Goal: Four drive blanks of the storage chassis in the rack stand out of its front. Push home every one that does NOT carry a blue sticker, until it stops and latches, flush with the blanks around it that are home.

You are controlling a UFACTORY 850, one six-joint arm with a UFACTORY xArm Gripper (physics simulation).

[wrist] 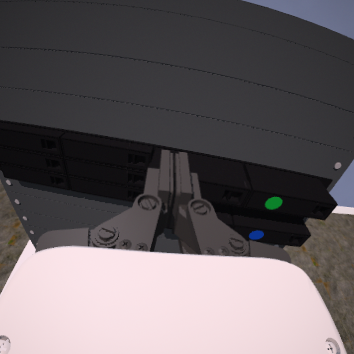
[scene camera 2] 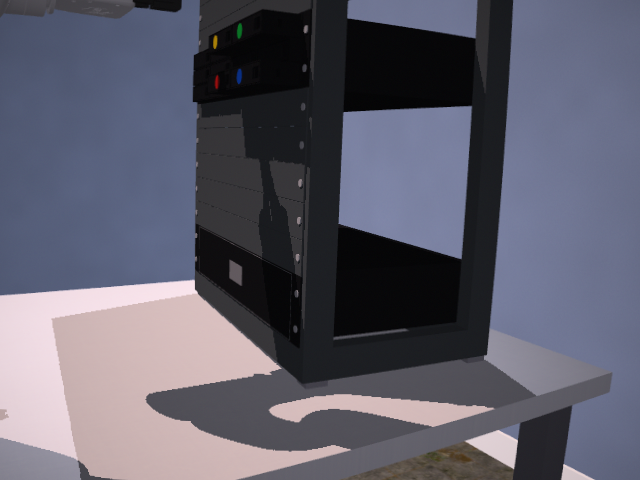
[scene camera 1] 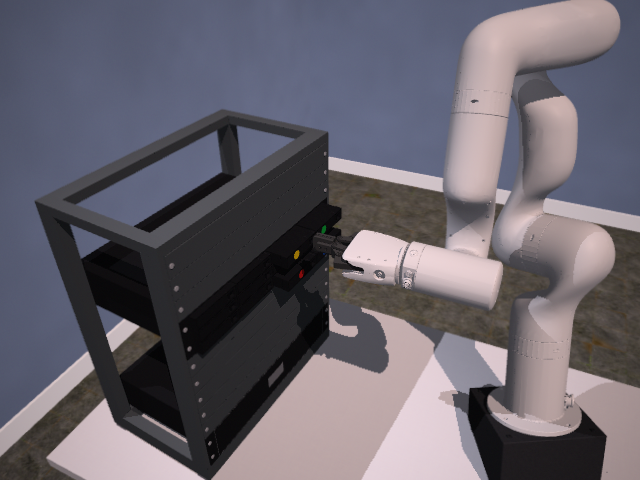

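The yellow-stickered blank and green-stickered blank stand out side by side in the chassis's upper row. Below, the red-stickered blank and blue-stickered blank also stand out. My gripper is shut and empty. Scene camera 2 shows its tips apart from the rack front, higher than the yellow sticker. In the wrist view the fingers cover part of the yellow-stickered blank and hide its sticker; the red sticker is hidden too.
The dark rack stands on the pale table. Flat grey panels lie above the chassis. Flush blanks fill the chassis beside the protruding ones. A black unit sits at the rack's bottom.
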